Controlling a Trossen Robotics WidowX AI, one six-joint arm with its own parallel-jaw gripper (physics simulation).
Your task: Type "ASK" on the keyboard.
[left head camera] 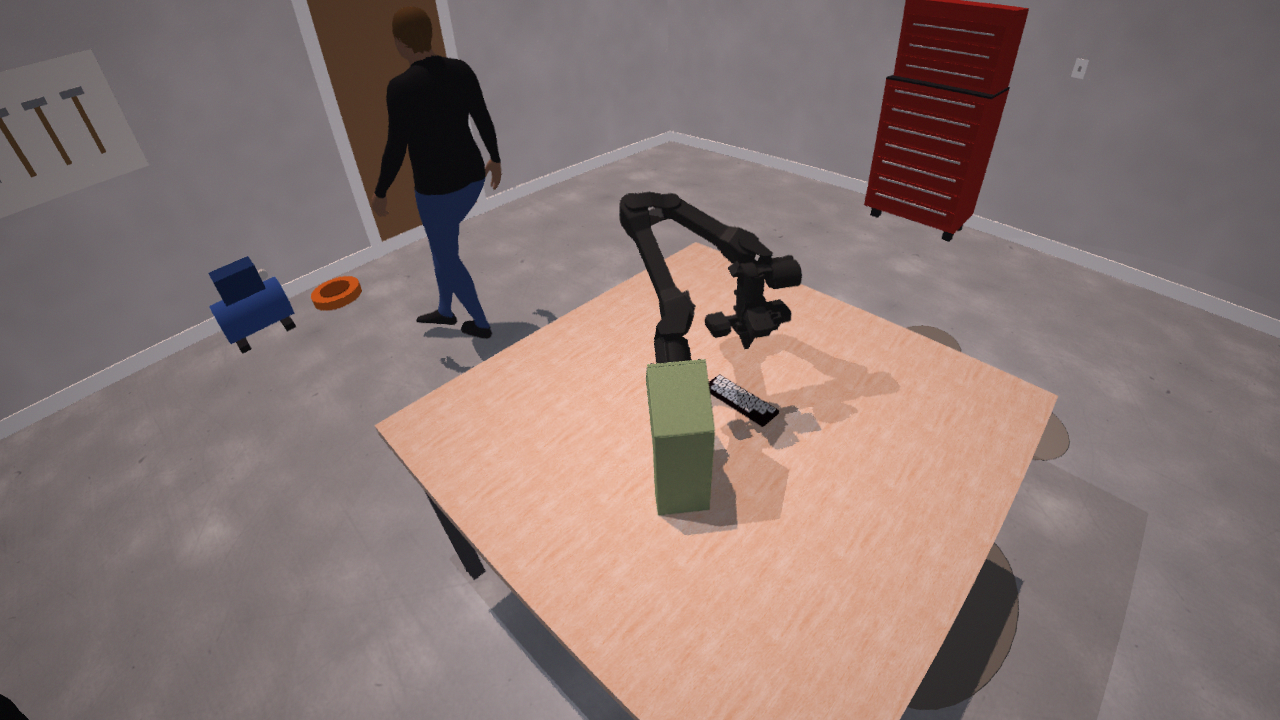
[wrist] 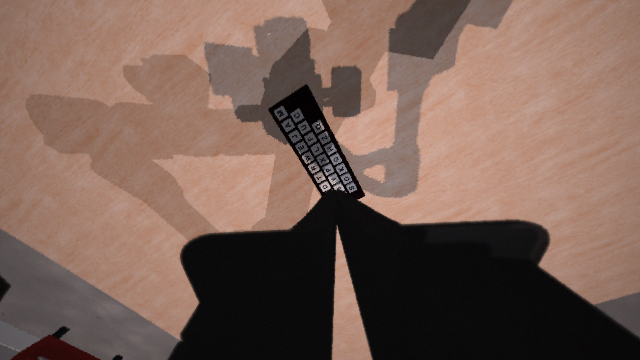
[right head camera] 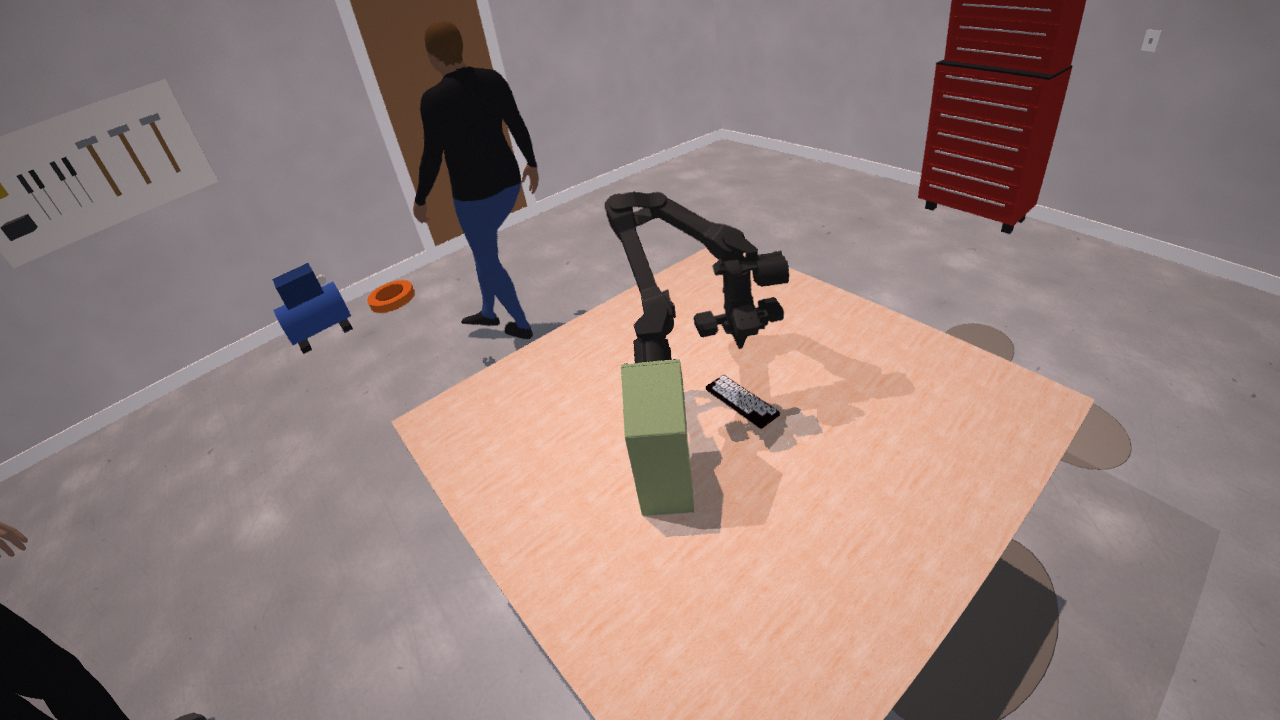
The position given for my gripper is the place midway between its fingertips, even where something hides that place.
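Observation:
Visible to me: my gripper (right head camera: 739, 347), with a black keyboard (right head camera: 748, 405). The left head camera view likewise shows the gripper (left head camera: 746, 348) and the keyboard (left head camera: 746, 403). In the wrist view, the gripper (wrist: 334, 197) appears, as does the keyboard (wrist: 312, 140).

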